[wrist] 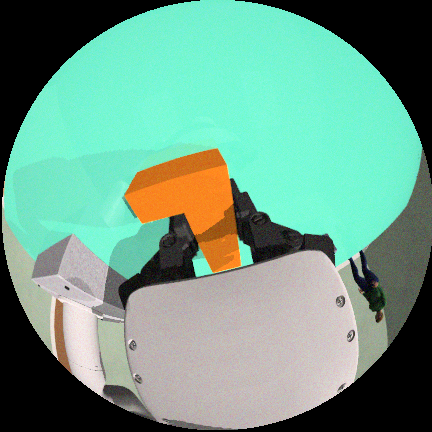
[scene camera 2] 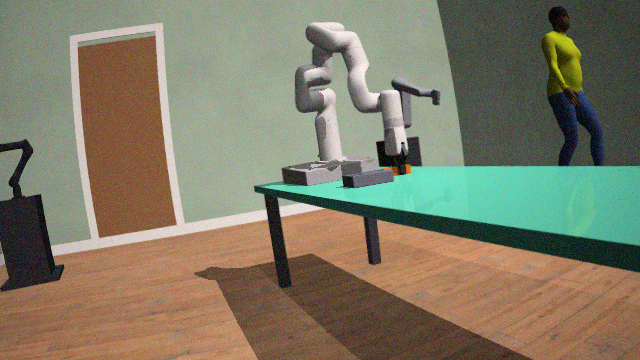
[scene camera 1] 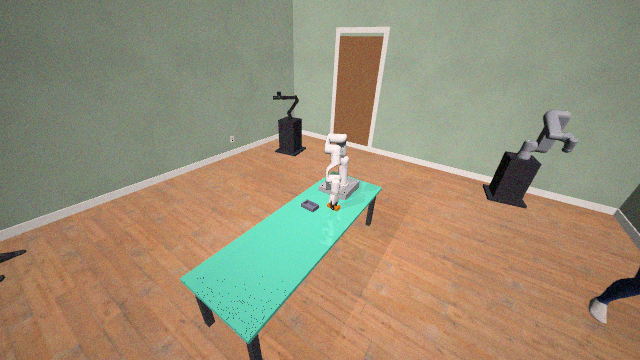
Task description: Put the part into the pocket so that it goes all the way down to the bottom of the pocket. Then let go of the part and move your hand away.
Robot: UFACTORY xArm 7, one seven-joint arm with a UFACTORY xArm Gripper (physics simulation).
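Seen in the pictures: gripper, fingertip midpoint: [wrist: 207, 198] [scene camera 2: 399, 174] [scene camera 1: 333, 208]; arm's base, origin of the base link: [wrist: 79, 305] [scene camera 2: 331, 161] [scene camera 1: 342, 183].
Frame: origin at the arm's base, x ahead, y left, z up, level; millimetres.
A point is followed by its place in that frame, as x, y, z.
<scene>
The orange L-shaped part [scene camera 1: 337, 207] {369, 83, -39} [scene camera 2: 408, 169] {385, 74, -54} [wrist: 200, 192] {368, 76, -39} is at the table top, on it or very close above it. My gripper [scene camera 1: 332, 205] {363, 48, -69} [scene camera 2: 400, 168] {363, 48, -69} [wrist: 207, 198] {363, 48, -69} points down and is shut on one leg of the part, with a black finger on each side; the other leg sticks out to the left in the wrist view. The dark grey box with the pocket [scene camera 1: 309, 205] {463, -152, -33} [scene camera 2: 368, 178] {478, -187, -47} lies on the table a short way beside the part. Its opening shows in scene camera 1, but its inside is too small to make out. The pocket does not show in the wrist view.
My arm's grey base block [scene camera 1: 352, 189] {40, 122, -18} [scene camera 2: 311, 175] {139, -188, -34} [wrist: 54, 265] {160, 102, -19} stands on the green table [scene camera 1: 270, 250] {1035, -179, -69} [scene camera 2: 500, 200] {1057, -333, -69} [wrist: 225, 65] {417, 138, -69} close to the part and the pocket box. Other arms on dark pedestals [scene camera 1: 290, 135] [scene camera 1: 515, 177] and people [scene camera 2: 565, 65] [wrist: 375, 295] are away from the table.
</scene>
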